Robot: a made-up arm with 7 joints. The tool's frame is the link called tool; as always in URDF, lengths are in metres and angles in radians. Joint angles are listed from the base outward.
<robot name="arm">
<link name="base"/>
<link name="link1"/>
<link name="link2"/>
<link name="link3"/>
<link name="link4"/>
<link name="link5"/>
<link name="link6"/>
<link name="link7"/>
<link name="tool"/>
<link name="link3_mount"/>
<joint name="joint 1" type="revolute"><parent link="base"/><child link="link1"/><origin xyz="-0.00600 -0.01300 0.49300"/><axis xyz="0 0 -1"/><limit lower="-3.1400" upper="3.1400"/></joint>
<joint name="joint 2" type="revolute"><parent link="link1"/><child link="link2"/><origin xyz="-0.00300 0.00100 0.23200"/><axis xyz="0 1 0"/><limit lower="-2.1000" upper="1.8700"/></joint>
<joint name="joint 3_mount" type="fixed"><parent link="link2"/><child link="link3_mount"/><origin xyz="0.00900 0.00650 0.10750"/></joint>
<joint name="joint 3" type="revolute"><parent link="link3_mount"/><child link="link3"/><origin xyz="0.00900 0.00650 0.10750"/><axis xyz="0 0 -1"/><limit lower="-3.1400" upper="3.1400"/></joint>
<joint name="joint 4" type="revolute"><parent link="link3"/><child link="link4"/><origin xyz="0.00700 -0.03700 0.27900"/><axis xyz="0 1 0"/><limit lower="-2.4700" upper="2.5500"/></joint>
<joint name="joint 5" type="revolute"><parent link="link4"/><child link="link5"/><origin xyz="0.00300 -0.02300 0.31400"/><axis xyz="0 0 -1"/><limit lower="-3.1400" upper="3.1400"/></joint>
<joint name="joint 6" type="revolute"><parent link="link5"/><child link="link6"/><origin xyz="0.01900 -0.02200 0.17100"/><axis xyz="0 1 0"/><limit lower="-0.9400" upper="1.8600"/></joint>
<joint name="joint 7" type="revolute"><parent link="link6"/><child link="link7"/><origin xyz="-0.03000 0.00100 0.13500"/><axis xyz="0 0 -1"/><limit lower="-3.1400" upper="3.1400"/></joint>
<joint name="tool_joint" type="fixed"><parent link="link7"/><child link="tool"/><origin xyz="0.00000 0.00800 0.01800" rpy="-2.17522 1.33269 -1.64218"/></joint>
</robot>
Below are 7 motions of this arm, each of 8 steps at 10 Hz.
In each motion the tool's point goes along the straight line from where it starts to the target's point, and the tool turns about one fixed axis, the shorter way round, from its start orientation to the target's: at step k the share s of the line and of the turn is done. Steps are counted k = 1, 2, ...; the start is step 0. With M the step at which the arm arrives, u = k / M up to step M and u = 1 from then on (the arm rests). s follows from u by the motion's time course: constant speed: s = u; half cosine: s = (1 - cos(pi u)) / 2; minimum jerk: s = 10 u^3 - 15 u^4 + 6 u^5.
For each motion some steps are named. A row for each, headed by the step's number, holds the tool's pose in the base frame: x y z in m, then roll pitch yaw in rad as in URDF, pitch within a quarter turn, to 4 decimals.
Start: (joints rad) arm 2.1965 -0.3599 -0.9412 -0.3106 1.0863 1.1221 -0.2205
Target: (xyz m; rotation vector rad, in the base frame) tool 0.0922 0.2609 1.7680 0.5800 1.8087 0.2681
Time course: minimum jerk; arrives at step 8
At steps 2, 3, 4, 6, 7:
2: 0.0105 0.3188 1.7591 2.1948 1.0194 1.0051
3: 0.0261 0.3077 1.7608 2.1957 1.0109 1.1952
4: 0.0466 0.2932 1.7631 2.1925 0.9999 1.4403
6: 0.0828 0.2676 1.7670 2.1756 0.9827 1.8633
7: 0.0907 0.2619 1.7678 2.1703 0.9795 1.9553

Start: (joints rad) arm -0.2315 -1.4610 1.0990 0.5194 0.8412 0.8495 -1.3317
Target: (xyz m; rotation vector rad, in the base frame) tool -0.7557 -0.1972 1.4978 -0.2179 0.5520 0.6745
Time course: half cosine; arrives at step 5
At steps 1, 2, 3, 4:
1: -0.8689 -0.5715 0.9397 0.2571 0.1215 1.2514
2: -0.8376 -0.4680 1.0940 0.2123 0.2614 1.1172
3: -0.7990 -0.3402 1.2846 0.1261 0.4236 0.9328
4: -0.7677 -0.2367 1.4389 0.0270 0.5411 0.7612

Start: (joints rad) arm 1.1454 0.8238 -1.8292 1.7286 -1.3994 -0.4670 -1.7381
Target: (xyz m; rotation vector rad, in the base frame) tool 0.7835 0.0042 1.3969 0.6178 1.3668 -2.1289
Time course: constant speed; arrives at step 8
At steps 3, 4, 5, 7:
3: 0.7245 -0.0058 1.1394 -1.1897 0.0444 -2.9868
4: 0.7363 -0.0038 1.1909 -1.1690 0.1723 -2.9773
5: 0.7481 -0.0018 1.2424 -1.1464 0.3000 -2.9647
7: 0.7717 0.0022 1.3454 -1.0911 0.5543 -2.9269

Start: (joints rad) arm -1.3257 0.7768 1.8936 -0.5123 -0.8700 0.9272 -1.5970
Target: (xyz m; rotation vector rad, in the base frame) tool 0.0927 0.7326 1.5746 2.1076 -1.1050 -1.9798
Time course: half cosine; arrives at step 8
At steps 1, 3, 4, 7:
1: -0.0027 0.8270 1.4242 2.0861 0.3175 -1.9418
3: 0.0242 0.8004 1.4665 2.0292 0.5129 -1.8738
4: 0.0431 0.7817 1.4964 1.9945 0.6529 -1.8287
7: 0.0889 0.7363 1.5686 1.9304 0.9952 -1.7200

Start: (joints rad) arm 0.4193 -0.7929 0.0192 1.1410 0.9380 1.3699 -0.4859
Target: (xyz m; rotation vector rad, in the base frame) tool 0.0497 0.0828 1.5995 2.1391 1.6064 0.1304
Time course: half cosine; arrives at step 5
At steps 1, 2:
1: -0.1309 -0.1393 1.5751 2.4272 0.0194 1.9564
2: -0.0810 -0.0779 1.5818 2.5161 0.0473 1.7561

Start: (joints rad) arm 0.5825 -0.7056 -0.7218 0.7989 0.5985 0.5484 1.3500
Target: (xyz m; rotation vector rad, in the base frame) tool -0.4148 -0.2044 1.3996 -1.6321 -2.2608 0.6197
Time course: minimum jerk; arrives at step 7
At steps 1, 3, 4, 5, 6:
1: -0.0611 0.3068 1.7005 -1.6436 0.7149 2.9829
3: -0.1859 0.1265 1.5943 -2.1251 0.5875 2.4682
4: -0.2816 -0.0118 1.5129 -2.3873 0.3835 2.1781
5: -0.3624 -0.1287 1.4442 -2.5435 0.1705 1.9946
6: -0.4064 -0.1922 1.4068 -2.6096 0.0449 1.9113

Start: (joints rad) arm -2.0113 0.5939 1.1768 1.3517 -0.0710 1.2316 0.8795
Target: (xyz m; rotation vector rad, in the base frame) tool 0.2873 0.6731 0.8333 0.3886 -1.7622 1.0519
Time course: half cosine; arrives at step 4
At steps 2, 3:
2: 0.3039 0.6317 0.9185 -1.6657 -1.1394 2.7664
3: 0.2922 0.6610 0.8583 -1.7696 -1.0839 2.7299

